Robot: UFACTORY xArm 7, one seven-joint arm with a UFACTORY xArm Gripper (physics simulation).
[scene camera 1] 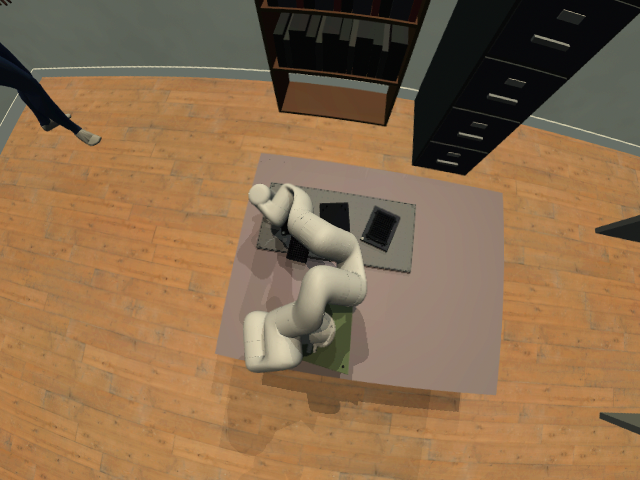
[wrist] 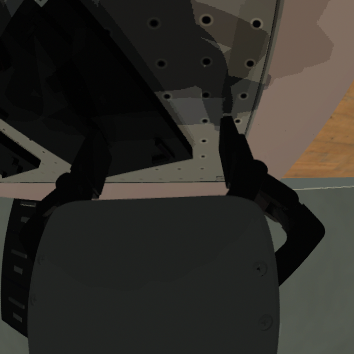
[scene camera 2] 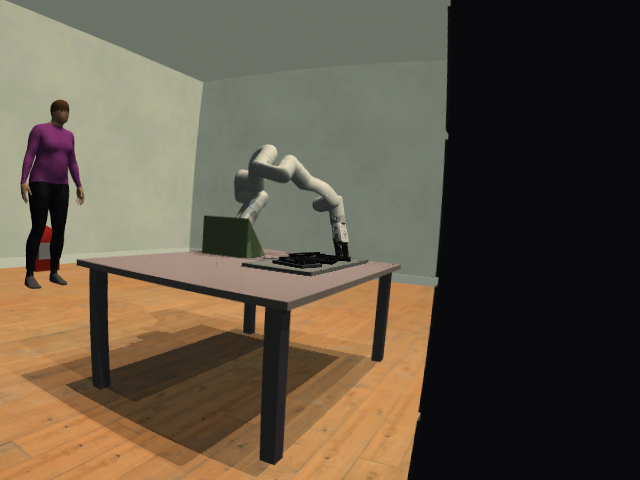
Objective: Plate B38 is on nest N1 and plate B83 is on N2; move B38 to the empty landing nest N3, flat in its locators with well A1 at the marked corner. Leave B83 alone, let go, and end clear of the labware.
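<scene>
My gripper (scene camera 2: 342, 253) (wrist: 159, 136) is open and empty, low over the left part of the grey perforated board. In the wrist view, its left finger is over a large dark nest or plate (wrist: 135, 130) and its right finger is over bare board beside it; contact cannot be judged. In scene camera 1, a black well plate (scene camera 1: 297, 251) shows partly beneath the arm, and another well plate (scene camera 1: 381, 227) sits in a nest at the right. A flat black nest (scene camera 1: 334, 212) between them shows no plate on its visible part. The plate and nest names cannot be read.
The grey board (scene camera 1: 395, 263) (scene camera 2: 276, 268) (wrist: 205, 107) lies on the pinkish table (scene camera 1: 439, 310) (scene camera 2: 217, 279). A green block (scene camera 1: 341, 335) (scene camera 2: 227, 236) stands by the arm base. A dark cabinet (scene camera 1: 465, 113) and a bookshelf (scene camera 1: 336, 75) stand beyond the table. A person (scene camera 2: 54, 155) stands at the left.
</scene>
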